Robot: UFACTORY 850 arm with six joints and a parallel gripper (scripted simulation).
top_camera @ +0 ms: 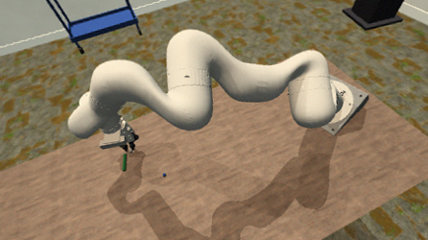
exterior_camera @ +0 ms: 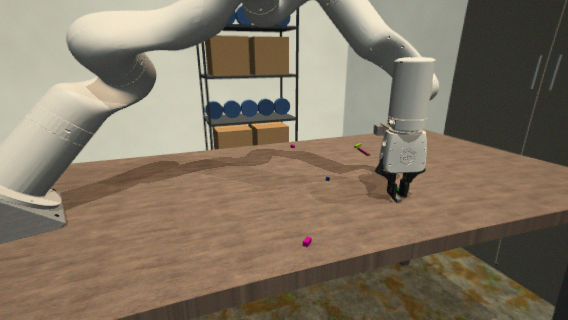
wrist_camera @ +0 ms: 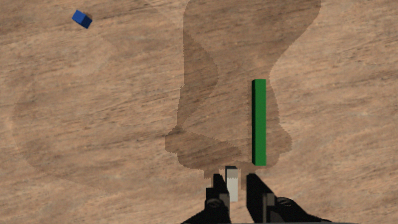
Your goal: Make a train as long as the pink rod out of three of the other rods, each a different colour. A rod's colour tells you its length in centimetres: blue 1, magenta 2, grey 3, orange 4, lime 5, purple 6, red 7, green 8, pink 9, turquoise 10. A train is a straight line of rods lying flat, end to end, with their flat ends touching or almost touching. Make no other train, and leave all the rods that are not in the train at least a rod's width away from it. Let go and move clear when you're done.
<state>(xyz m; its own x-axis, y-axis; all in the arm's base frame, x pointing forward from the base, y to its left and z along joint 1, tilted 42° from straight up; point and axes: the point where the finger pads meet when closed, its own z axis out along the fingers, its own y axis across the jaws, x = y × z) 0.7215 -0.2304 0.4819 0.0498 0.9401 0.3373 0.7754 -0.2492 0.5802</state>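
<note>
The grey rod lies 3 cm below my hand. From my hand the other things lie so: blue rod (17 cm to the left, 13 cm behind, 3 cm below); green rod (6 cm to the left, 3 cm below, 3 cm ahead); pink rod (42 cm to the left, 9 cm ahead, 3 cm below).
</note>
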